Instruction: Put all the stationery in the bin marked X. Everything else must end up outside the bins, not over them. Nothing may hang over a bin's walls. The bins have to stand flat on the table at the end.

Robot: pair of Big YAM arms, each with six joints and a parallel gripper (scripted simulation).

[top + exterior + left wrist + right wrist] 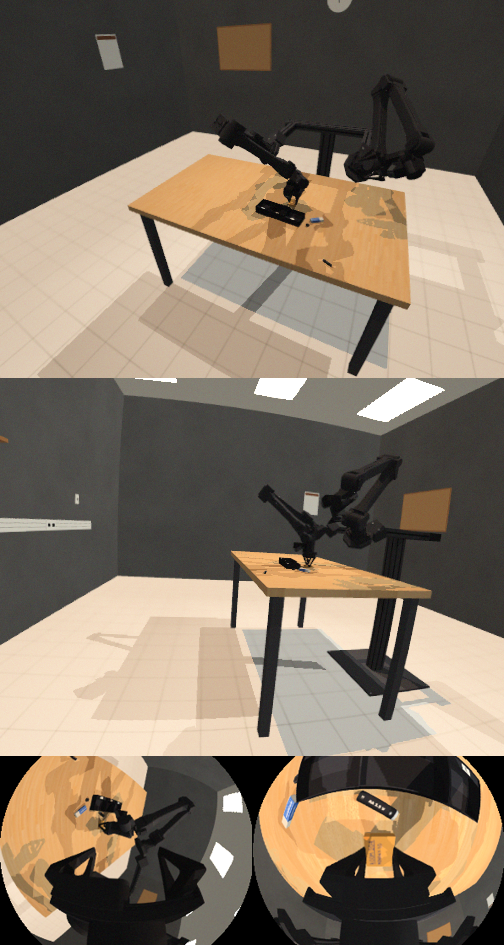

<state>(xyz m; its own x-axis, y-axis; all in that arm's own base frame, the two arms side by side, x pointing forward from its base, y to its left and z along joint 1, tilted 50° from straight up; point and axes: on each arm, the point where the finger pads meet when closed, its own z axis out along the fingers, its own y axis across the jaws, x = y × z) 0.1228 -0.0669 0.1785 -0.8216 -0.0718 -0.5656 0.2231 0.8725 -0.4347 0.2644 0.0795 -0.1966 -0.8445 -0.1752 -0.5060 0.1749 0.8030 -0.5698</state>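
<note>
My right hand is 120 mm short of the black bin unit and 30 mm to the left of it. From my right hand the other things lie so: orange item right at my right hand; blue item 90 mm ahead, 170 mm to the left, 10 mm below.
</note>
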